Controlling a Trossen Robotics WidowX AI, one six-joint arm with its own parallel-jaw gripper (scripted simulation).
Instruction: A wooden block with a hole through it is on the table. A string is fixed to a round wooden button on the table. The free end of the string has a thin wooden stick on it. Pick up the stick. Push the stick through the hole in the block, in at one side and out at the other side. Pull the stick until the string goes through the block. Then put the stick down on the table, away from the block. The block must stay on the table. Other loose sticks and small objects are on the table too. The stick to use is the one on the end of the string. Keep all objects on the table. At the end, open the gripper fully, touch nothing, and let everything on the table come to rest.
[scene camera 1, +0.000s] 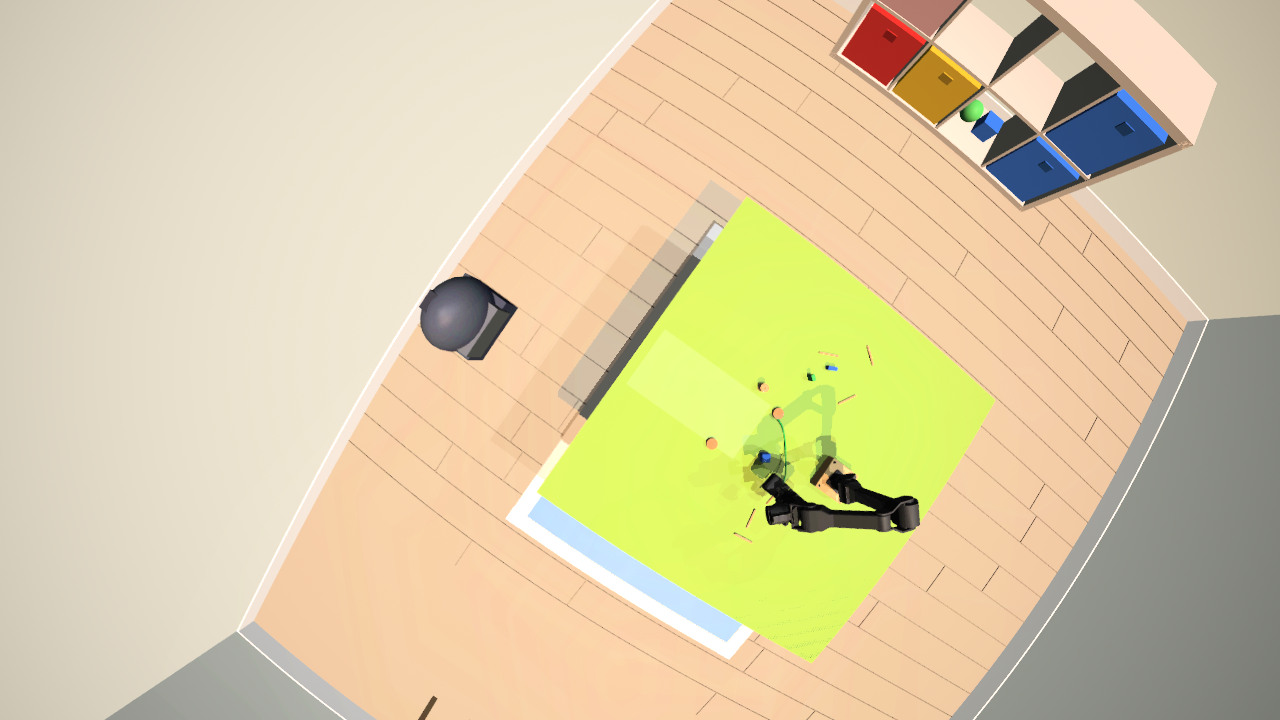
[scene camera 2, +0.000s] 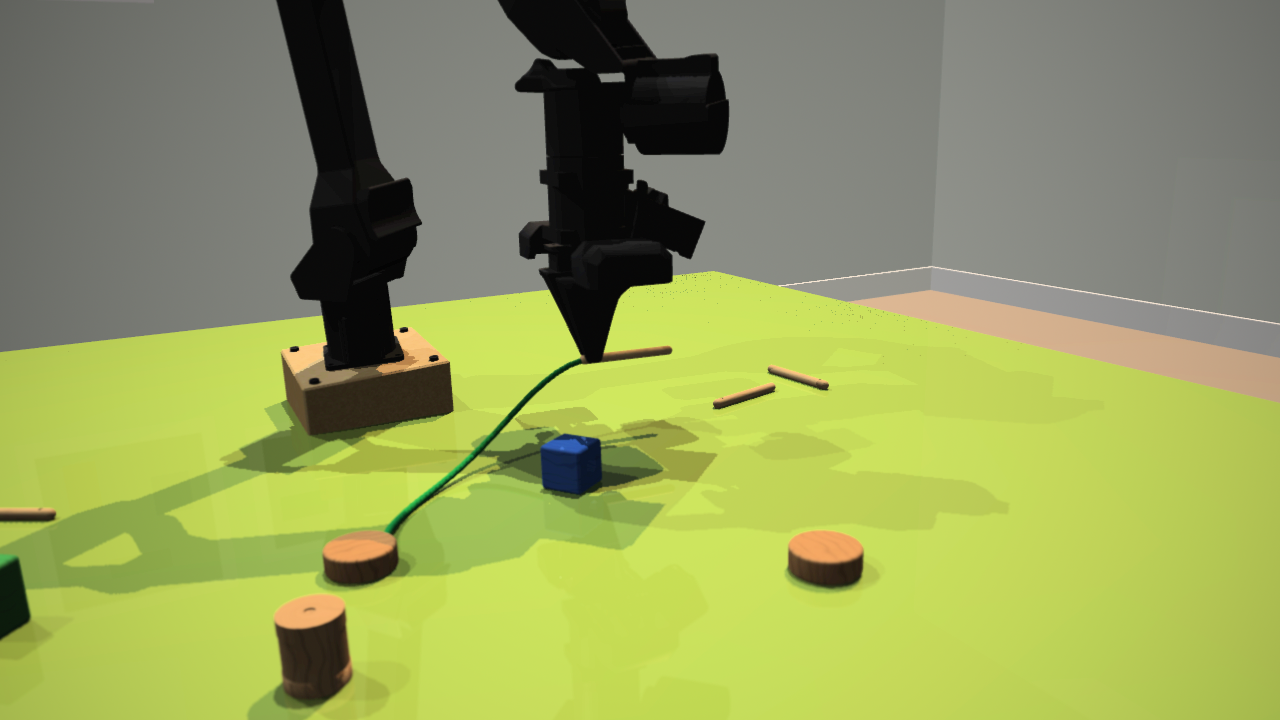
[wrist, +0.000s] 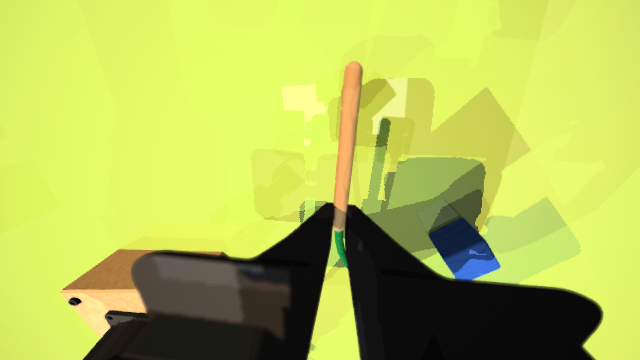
In view: the gripper (scene camera 2: 591, 361), a blue block (scene camera 2: 570, 463) and a wooden cylinder (scene camera 2: 311, 632).
The blue block also shows in the wrist view (wrist: 465, 251). The gripper is seen too in the wrist view (wrist: 339, 211). The wrist view does not show the wooden cylinder: it is out of frame.
